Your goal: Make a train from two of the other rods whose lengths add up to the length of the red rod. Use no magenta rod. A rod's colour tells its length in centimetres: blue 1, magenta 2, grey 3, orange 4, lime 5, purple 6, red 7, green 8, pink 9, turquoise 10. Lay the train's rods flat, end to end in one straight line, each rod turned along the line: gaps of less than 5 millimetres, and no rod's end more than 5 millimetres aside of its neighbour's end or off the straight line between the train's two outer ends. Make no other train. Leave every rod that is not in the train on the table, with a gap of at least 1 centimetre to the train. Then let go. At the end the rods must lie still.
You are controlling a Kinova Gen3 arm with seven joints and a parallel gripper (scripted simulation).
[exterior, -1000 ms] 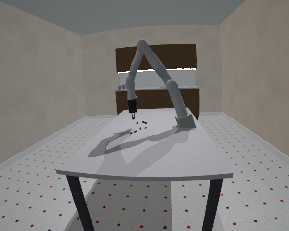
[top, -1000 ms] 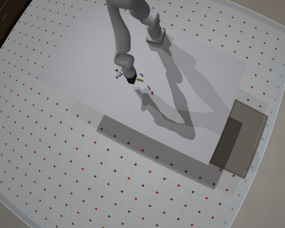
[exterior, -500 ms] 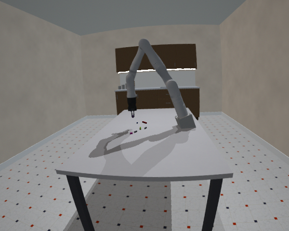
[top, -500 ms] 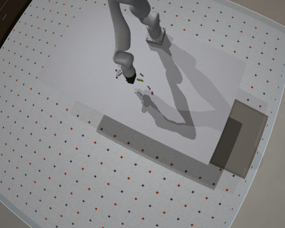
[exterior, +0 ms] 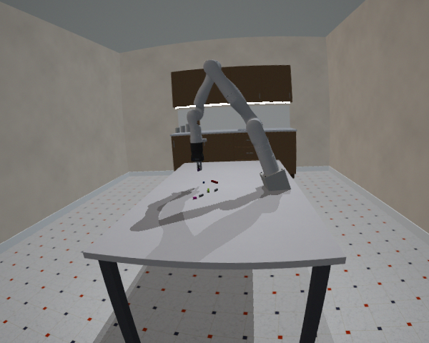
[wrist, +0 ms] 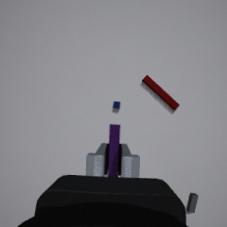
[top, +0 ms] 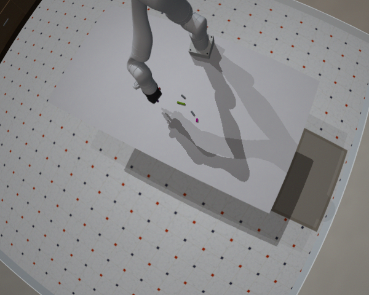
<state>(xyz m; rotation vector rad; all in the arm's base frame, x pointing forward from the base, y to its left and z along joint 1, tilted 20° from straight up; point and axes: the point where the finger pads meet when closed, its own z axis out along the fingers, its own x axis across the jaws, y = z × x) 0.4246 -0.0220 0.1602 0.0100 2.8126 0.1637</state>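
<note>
My gripper is now 110 mm above the blue rod and 60 mm to the left of it. From my hand the other things lie so: purple rod (10 mm below); lime rod (110 mm to the left, 110 mm below, 90 mm behind); red rod (110 mm below, 80 mm to the right, 70 mm behind).
</note>
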